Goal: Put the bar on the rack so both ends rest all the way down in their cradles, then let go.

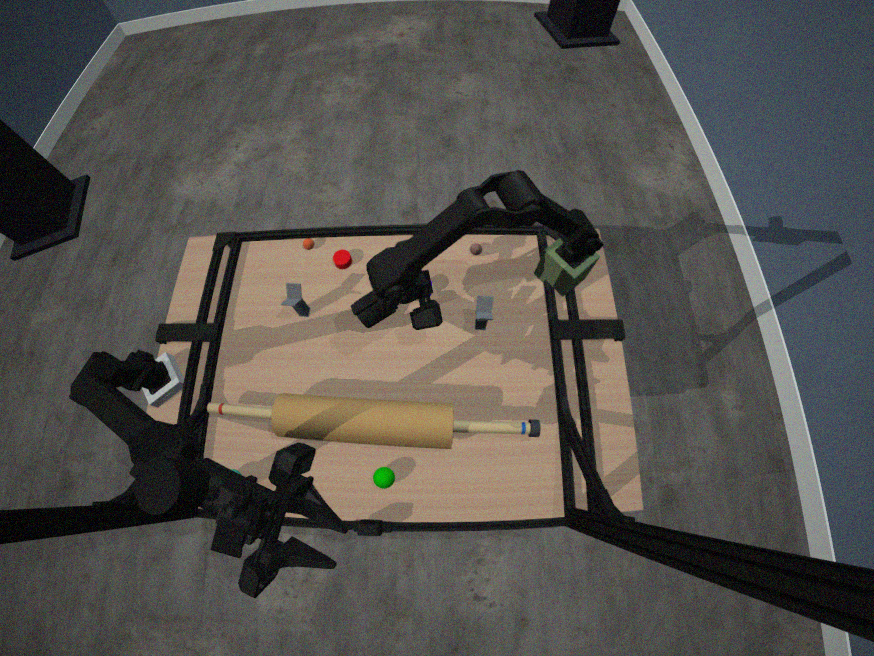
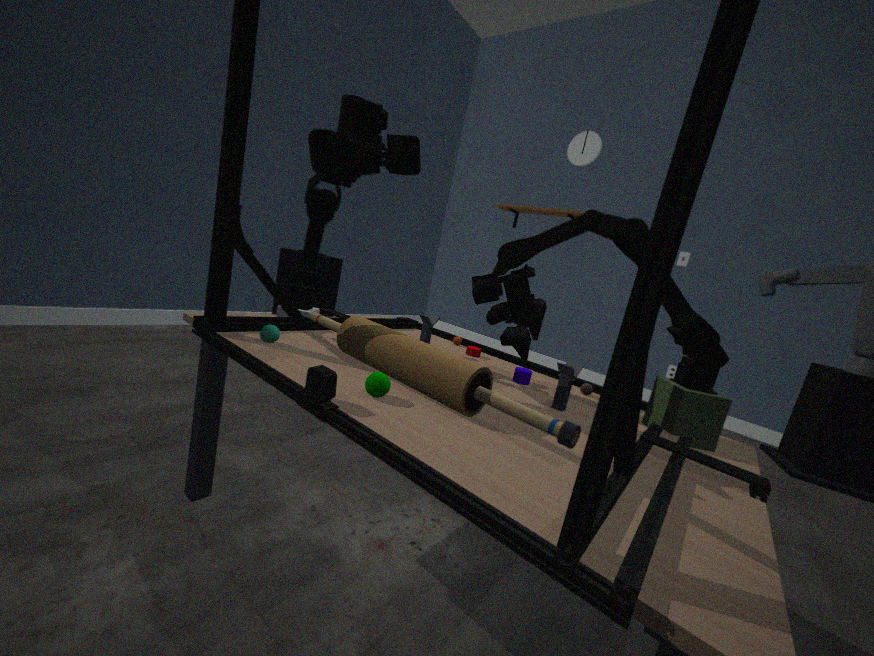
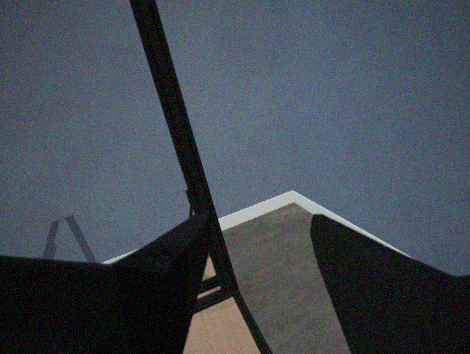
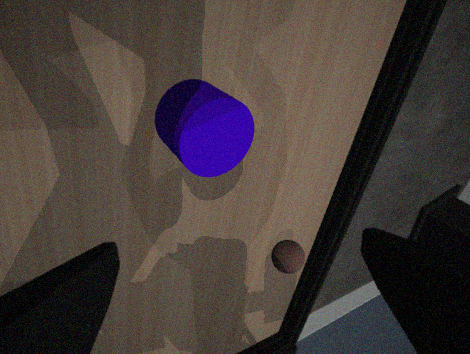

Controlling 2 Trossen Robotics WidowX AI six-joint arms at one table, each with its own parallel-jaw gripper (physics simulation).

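Where they show: left gripper, between the fingertips: [image 1: 341,548] [image 2: 388,148] [image 3: 261,221]; right gripper, between the fingertips: [image 2: 530,349] [image 4: 242,246]; left arm's base, origin of its link: [image 1: 157,377] [image 2: 299,307]; right arm's base, origin of its link: [image 1: 572,252] [image 2: 692,387].
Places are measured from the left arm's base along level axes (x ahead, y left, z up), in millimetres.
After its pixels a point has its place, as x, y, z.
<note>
The bar [image 1: 362,421] {379, -420, 62} [image 2: 423,363] {413, -499, 37}, a thick tan cylinder with thin pale ends, lies flat on the table, apart from the rack. One end has a red band; the other has a blue band and a dark cap. The rack is two grey cradles: the left one [image 1: 293,295] {413, -77, 51} [image 2: 426,329] {408, -97, 30} and the right one [image 1: 483,310] {735, -384, 48} [image 2: 564,386] {730, -399, 22}, both empty. My left gripper [image 1: 340,546] {294, -596, 379} [image 3: 261,221] {294, -596, 379} is partly open and empty, raised high past the table's near edge. My right gripper [image 1: 396,319] [image 4: 242,246] {678, -253, 61} is open and empty, above the table between the cradles.
A purple cylinder [image 2: 522,375] {676, -247, -11} [image 4: 215,135] {679, -227, 0} stands beneath the right arm. A red disc [image 1: 342,259] {567, -31, -10}, an orange ball [image 1: 308,243] {521, 71, -6} and a brown ball [image 1: 475,248] {854, -226, -5} [image 4: 288,256] {847, -223, -11} are near the back edge. A green ball [image 1: 384,478] {340, -535, 12} [image 2: 377,384] {339, -553, -3} lies in front of the bar. Black frame rails edge the table.
</note>
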